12 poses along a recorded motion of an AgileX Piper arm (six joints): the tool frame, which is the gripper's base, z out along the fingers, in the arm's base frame.
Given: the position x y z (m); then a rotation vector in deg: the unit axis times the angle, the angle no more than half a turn.
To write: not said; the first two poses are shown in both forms.
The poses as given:
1: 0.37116 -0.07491 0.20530 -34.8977 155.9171 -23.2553
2: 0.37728 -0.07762 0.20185 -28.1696 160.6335 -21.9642
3: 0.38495 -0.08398 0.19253 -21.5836 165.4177 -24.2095
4: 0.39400 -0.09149 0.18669 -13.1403 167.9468 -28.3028
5: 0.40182 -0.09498 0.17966 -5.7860 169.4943 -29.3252
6: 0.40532 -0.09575 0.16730 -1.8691 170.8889 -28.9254
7: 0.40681 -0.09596 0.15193 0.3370 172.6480 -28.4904
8: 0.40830 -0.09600 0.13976 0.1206 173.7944 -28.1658
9: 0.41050 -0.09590 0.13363 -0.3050 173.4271 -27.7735
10: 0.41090 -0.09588 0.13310 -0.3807 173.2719 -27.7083
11: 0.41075 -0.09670 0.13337 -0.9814 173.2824 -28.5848
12: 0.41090 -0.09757 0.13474 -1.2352 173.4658 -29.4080
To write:
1: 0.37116 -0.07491 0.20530 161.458 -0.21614 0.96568 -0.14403
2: 0.37728 -0.07762 0.20185 164.557 -0.17118 0.97616 -0.13347
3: 0.38495 -0.08398 0.19253 168.567 -0.12804 0.98131 -0.14362
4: 0.39400 -0.09149 0.18669 170.821 -0.07692 0.98317 -0.16569
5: 0.40182 -0.09498 0.17966 172.110 -0.03362 0.98480 -0.17039
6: 0.40532 -0.09575 0.16730 173.330 -0.01078 0.98592 -0.16688
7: 0.40681 -0.09596 0.15193 174.983 0.00193 0.98665 -0.16282
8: 0.40830 -0.09600 0.13976 176.062 0.00068 0.98712 -0.15998
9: 0.41050 -0.09590 0.13363 175.637 -0.00174 0.98742 -0.15813
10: 0.41090 -0.09588 0.13310 175.474 -0.00217 0.98745 -0.15791
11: 0.41075 -0.09670 0.13337 175.627 -0.00559 0.98665 -0.16276
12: 0.41090 -0.09757 0.13474 175.945 -0.00702 0.98591 -0.16714
